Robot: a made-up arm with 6 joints. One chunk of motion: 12 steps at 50 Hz.
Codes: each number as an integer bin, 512 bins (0 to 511) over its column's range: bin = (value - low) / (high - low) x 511, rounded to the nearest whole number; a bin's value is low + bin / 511 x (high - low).
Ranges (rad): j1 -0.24..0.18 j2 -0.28..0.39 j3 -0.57..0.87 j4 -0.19..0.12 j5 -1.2..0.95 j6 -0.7..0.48
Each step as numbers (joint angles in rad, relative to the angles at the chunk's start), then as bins.
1 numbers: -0.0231 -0.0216 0.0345 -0.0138 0.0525 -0.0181
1 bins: 264 197 215 290 298 295
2 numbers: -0.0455 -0.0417 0.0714 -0.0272 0.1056 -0.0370
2 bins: 237 182 228 268 310 287
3 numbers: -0.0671 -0.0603 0.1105 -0.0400 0.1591 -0.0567
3 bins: 210 168 241 247 323 279
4 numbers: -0.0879 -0.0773 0.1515 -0.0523 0.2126 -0.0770
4 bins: 185 155 256 227 336 270
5 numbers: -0.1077 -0.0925 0.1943 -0.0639 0.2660 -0.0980
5 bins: 161 143 271 208 348 261
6 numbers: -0.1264 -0.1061 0.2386 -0.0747 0.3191 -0.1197
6 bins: 138 133 287 190 361 251
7 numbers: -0.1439 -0.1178 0.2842 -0.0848 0.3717 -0.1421
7 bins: 117 124 303 173 374 242
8 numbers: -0.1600 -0.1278 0.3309 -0.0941 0.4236 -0.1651
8 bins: 97 116 320 158 386 232
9 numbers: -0.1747 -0.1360 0.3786 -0.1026 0.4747 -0.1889
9 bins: 79 110 337 144 398 221
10 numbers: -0.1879 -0.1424 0.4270 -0.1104 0.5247 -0.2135
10 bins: 63 105 354 131 410 211
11 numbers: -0.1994 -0.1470 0.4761 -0.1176 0.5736 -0.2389
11 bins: 49 101 371 119 422 200
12 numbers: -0.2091 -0.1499 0.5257 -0.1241 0.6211 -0.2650
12 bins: 38 99 389 109 433 188
